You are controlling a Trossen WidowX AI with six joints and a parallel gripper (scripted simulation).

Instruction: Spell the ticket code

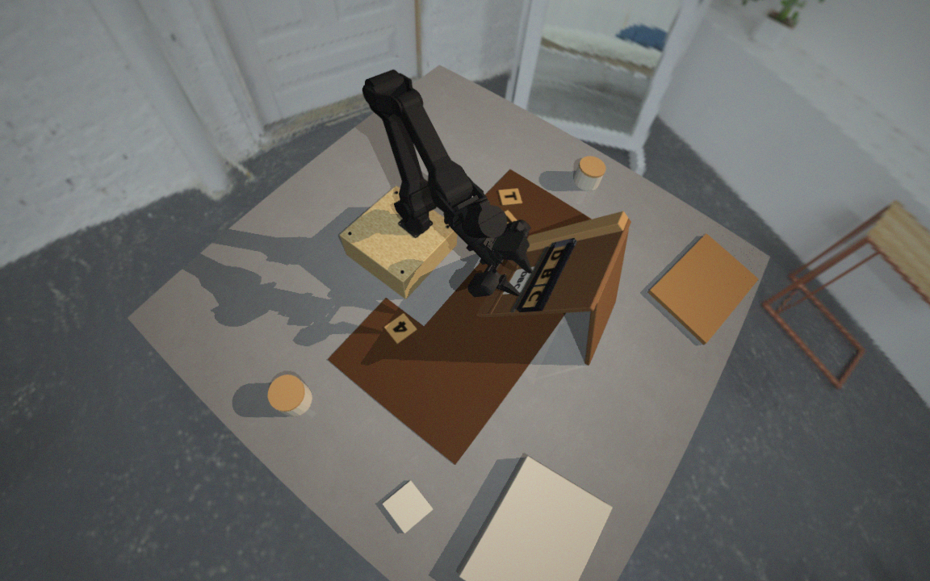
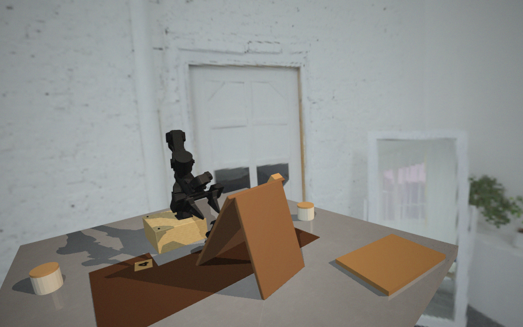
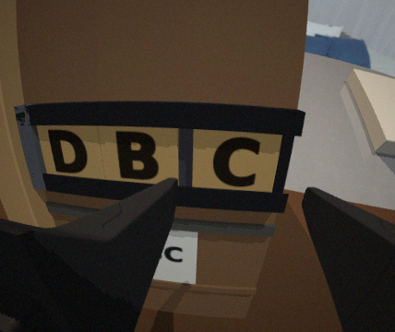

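Right now my gripper tip is 30 mm short of the C tile, 10 mm to the right of it and 30 mm above it. Also, from my gripper tip: brown mat (120 mm behind, 190 mm below); then D tile (10 mm ahead, 120 mm to the left, 30 mm below); then white ticket (30 mm behind, 60 mm to the left, 110 mm below).
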